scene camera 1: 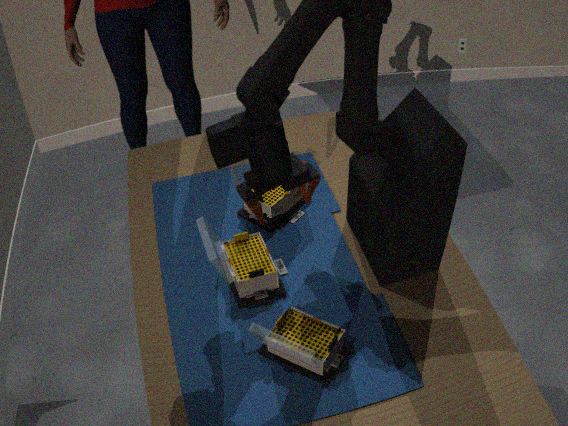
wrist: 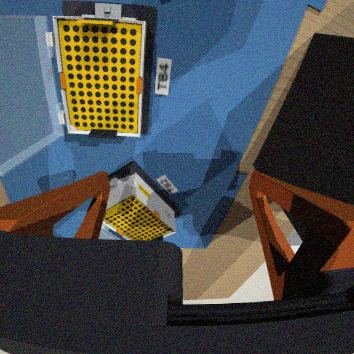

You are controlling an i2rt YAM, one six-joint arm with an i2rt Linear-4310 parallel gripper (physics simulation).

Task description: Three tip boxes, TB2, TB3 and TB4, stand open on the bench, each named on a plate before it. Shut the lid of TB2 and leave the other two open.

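Frame: origin at the arm's base, x ahead, y left, z up, level; millimetres.
Where they show: gripper, fingertip midpoint: [scene camera 1: 284, 212] [wrist: 178, 178]; arm's base, origin of the base link: [scene camera 1: 401, 152].
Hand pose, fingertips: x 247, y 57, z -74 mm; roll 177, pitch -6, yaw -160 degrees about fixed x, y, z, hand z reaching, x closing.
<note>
Things, the pixels of their top centre, and the offset from my fingertips. Level surfaces: height alone.
- TB4, middle of its top: [wrist: 97, 85] [scene camera 1: 248, 251] 12 mm right, 77 mm ahead, 107 mm down
- TB3, middle of its top: [wrist: 136, 231] [scene camera 1: 306, 329] 202 mm left, 10 mm back, 107 mm down
- blue mat, its level: 181 mm down
- wooden bench, its level: 184 mm down
TB2 [scene camera 1: 275, 199] [wrist: 140, 217], a white box with a yellow rack, stands at the back of the mat behind its plate [scene camera 1: 297, 216] [wrist: 167, 184]. Its lid is mostly hidden by the gripper. My gripper [scene camera 1: 285, 211] [wrist: 178, 178] is open and empty, above TB2, with its orange fingers wide apart; in the wrist view TB2 shows beside the left finger. TB4 [scene camera 1: 251, 260] [wrist: 101, 75] stands mid-mat, its clear lid [scene camera 1: 206, 239] [wrist: 22, 90] open, with its plate [scene camera 1: 281, 267] [wrist: 163, 76] beside it. TB3 [scene camera 1: 307, 334] stands nearest the camera, its clear lid [scene camera 1: 260, 331] open.
The boxes stand on a blue mat [scene camera 1: 200, 300] [wrist: 200, 125] on a wooden bench [scene camera 1: 142, 250]. A large dark block [scene camera 1: 405, 200] [wrist: 310, 110] stands at the mat's right side, by the arm's base. A person [scene camera 1: 150, 55] stands behind the bench.
</note>
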